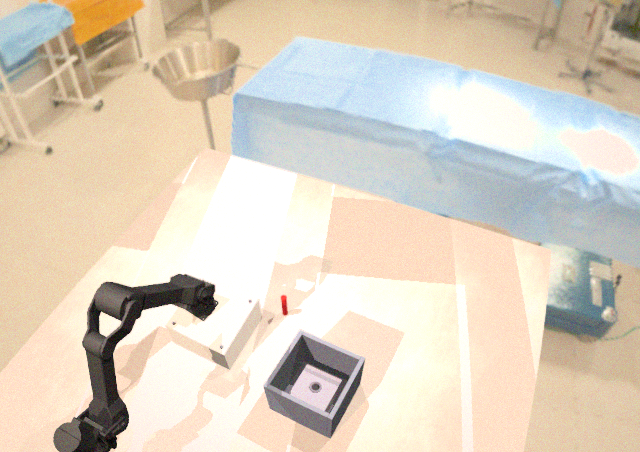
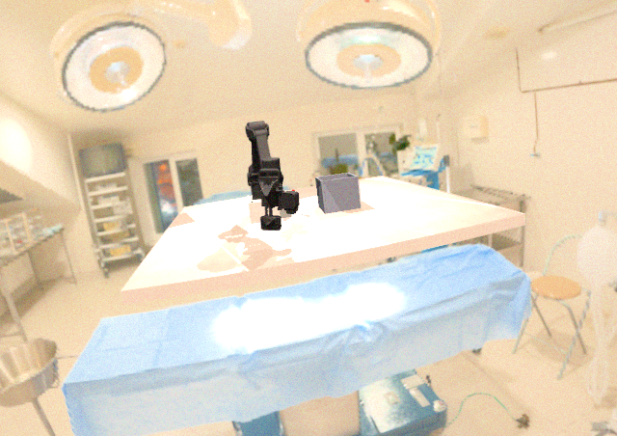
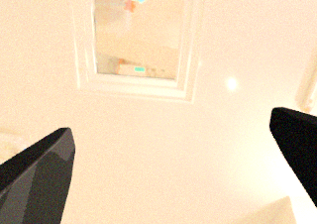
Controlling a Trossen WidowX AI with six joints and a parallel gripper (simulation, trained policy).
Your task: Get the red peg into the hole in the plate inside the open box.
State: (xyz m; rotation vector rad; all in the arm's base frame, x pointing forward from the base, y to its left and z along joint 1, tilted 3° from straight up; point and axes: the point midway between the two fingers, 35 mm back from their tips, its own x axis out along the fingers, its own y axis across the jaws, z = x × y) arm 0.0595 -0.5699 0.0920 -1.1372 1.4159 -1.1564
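Right now the red peg is 10 cm ahead of my gripper tip, 74 cm to the left of it and 11 cm below it. The rest, counted from my gripper tip: plate 29 cm ahead, 58 cm to the left, 10 cm below.
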